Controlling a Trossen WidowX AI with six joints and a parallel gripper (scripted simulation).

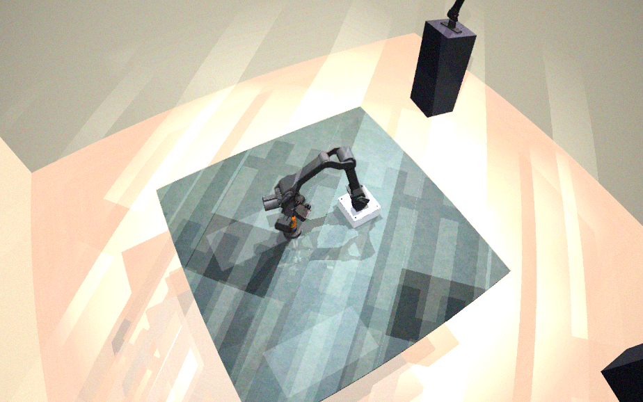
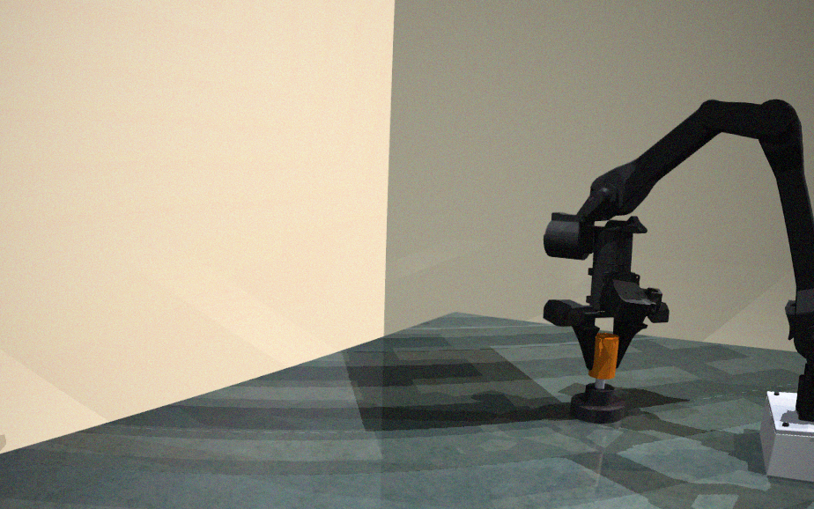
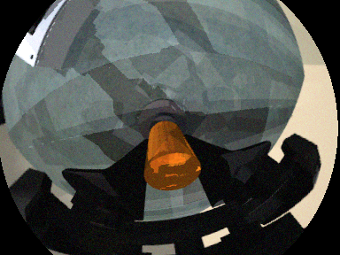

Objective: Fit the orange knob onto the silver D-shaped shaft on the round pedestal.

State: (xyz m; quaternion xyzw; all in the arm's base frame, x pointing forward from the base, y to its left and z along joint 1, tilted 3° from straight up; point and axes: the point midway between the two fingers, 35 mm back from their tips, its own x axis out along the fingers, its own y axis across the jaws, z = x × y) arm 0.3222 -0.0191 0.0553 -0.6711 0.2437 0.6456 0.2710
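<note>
Right now my gripper tip is 3 cm below the orange knob. From my gripper tip the other things lie so: dark round pedestal 4 cm below.
</note>
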